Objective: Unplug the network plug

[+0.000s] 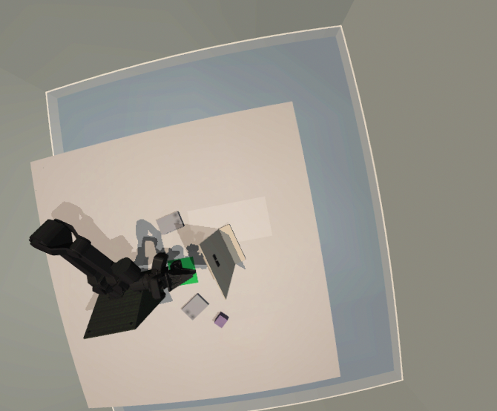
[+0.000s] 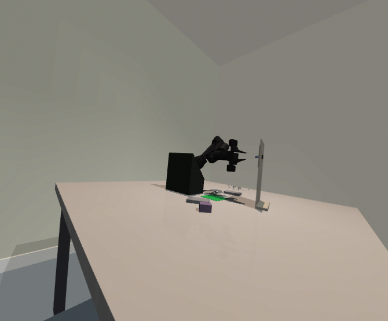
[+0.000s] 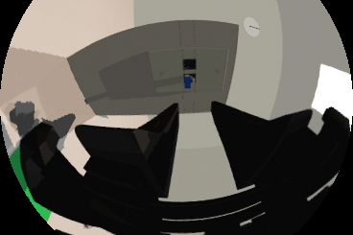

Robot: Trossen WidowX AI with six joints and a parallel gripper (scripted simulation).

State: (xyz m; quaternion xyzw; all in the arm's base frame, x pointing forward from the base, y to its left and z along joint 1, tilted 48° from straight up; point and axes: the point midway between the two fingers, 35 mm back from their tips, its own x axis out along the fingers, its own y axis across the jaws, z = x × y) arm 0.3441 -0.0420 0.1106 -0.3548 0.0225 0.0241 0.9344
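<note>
Right now the network plug is 6 cm ahead of my gripper tip and 1 cm to the left of it. Also, from my gripper tip: upright panel 8 cm ahead, 2 cm to the left, 10 cm below; then green marked square 14 cm behind, 6 cm to the right, 25 cm below; then purple cube 2 cm behind, 30 cm to the right, 24 cm below.
</note>
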